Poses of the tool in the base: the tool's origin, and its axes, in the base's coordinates. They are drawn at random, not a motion.
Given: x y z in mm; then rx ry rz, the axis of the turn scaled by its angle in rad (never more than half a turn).
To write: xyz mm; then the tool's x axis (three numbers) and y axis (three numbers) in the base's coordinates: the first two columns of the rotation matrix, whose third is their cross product. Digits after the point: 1 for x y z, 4 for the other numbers.
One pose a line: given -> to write
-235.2 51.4 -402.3 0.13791 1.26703 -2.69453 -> -235.2 51.4 -402.3 -0.9828 -0.1057 -0.1512 0.1839 -0.6281 -0.7561
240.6 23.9 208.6 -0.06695 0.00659 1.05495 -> 240.6 23.9 208.6 0.4934 0.8690 -0.0376 -0.8694 0.4914 -0.0520
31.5 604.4 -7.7 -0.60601 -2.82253 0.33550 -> 31.5 604.4 -7.7 -0.8867 0.4263 0.1789 0.3725 0.8880 -0.2698
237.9 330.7 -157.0 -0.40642 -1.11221 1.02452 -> 237.9 330.7 -157.0 0.0720 0.8377 0.5413 -0.4708 0.5070 -0.7220
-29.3 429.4 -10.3 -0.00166 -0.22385 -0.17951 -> -29.3 429.4 -10.3 0.9591 -0.1769 0.2209 0.1772 0.9840 0.0183
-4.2 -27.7 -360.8 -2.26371 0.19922 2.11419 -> -4.2 -27.7 -360.8 0.0642 -0.0679 -0.9956 -0.1193 -0.9911 0.0599
